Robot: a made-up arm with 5 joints.
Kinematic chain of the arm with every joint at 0, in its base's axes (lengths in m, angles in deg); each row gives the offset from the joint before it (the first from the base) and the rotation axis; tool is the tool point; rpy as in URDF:
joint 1: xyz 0 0 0.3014 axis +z
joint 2: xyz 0 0 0 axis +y
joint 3: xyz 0.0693 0 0.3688 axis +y
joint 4: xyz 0.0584 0 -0.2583 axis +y
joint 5: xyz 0.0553 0 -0.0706 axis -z
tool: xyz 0 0 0 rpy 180 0 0
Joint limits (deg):
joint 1: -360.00..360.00
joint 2: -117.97..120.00
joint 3: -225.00..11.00
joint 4: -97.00..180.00
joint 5: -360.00..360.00
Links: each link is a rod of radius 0.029 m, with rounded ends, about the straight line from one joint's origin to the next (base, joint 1, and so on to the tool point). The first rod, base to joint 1, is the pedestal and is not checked.
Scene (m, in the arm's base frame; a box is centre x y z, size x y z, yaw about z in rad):
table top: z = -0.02
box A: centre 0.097 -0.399 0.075 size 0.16 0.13 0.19 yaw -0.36
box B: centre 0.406 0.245 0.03 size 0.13 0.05 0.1 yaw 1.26
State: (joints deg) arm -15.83 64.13 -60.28 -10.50 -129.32
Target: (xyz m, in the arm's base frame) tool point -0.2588 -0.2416 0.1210
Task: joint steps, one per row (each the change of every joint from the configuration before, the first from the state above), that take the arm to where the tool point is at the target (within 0.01 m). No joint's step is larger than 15 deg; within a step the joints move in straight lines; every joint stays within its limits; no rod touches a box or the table.
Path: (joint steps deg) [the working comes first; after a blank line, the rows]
Joints at the target: -136.97 53.61 -35.47 -7.28 -129.32
Straight joint move there: touches box A.

1: -12.10 -7.01 4.55 0.01 0.00
2: -12.10 -7.02 4.56 0.01 0.00
3: -12.10 -7.01 4.55 0.01 0.00
4: -12.10 -7.02 4.56 0.02 0.00
5: -12.11 -7.01 4.55 0.01 0.00
6: -12.12 4.91 0.41 0.63 0.00
7: -12.13 4.91 0.41 0.63 0.00
8: -12.13 4.91 0.41 0.64 0.00
9: -12.12 4.91 0.41 0.63 0.00
10: -12.13 4.91 0.40 0.63 0.00

